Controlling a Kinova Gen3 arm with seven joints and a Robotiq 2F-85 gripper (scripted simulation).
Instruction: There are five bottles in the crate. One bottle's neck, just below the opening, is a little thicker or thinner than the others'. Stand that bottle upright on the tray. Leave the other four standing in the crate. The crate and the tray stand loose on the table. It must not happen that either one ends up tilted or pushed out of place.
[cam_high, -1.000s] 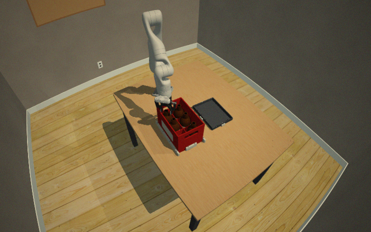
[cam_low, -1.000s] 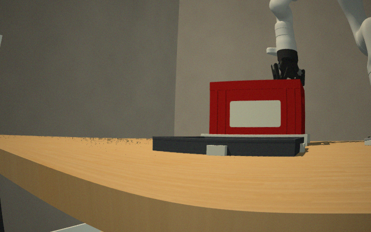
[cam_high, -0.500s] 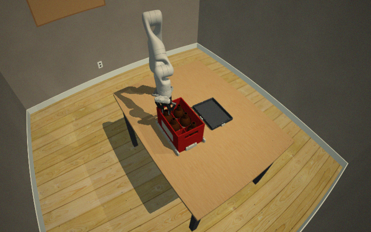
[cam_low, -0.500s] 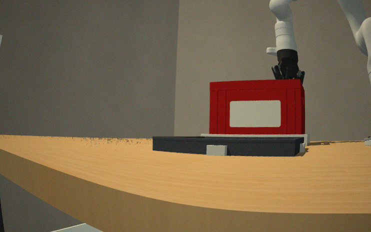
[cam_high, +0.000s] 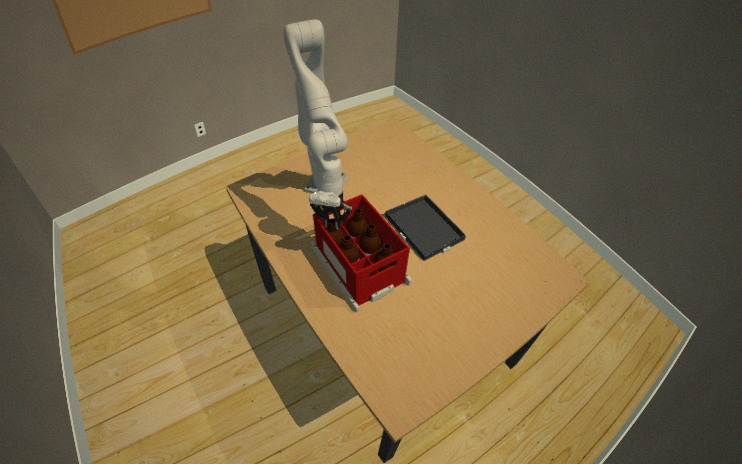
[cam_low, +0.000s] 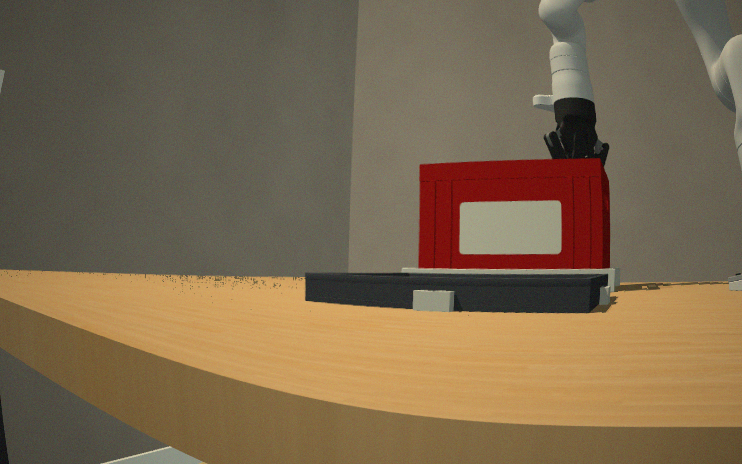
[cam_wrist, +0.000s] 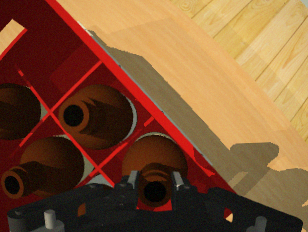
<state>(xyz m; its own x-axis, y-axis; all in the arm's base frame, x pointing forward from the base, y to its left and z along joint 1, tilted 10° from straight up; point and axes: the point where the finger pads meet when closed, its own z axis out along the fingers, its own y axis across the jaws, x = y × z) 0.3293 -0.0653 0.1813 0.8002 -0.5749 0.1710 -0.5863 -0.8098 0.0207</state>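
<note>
My hand is 8 cm short of the red crate, 7 cm above it and 6 cm to the right of it. Round my hand: dark grey tray (35 cm to the left, 14 cm below, 1 cm ahead); glass bottle (16 cm ahead, 12 cm to the left, 7 cm below).
</note>
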